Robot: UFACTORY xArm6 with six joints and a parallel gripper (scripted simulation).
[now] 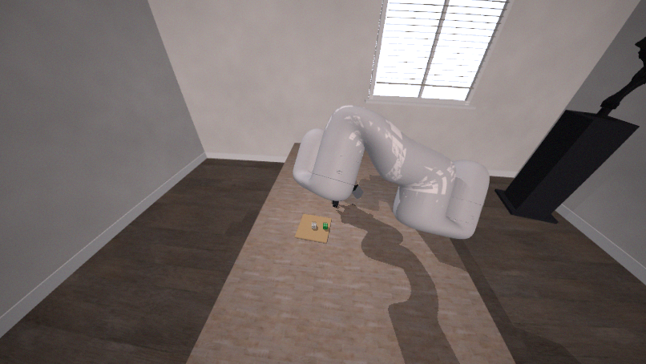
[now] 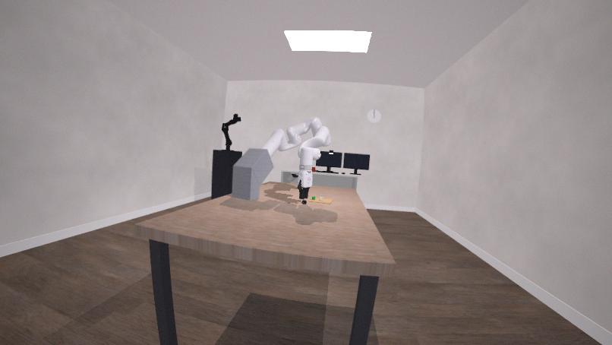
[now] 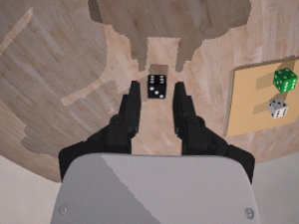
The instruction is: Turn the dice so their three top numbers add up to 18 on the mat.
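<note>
Right now the black die is 4 cm below my hand and 1 cm ahead of it. Round my hand: mat (17 cm to the left, 6 cm ahead, 5 cm below); white die (17 cm to the left, 6 cm ahead, 4 cm below); green die (15 cm to the left, 4 cm below, 1 cm ahead).
</note>
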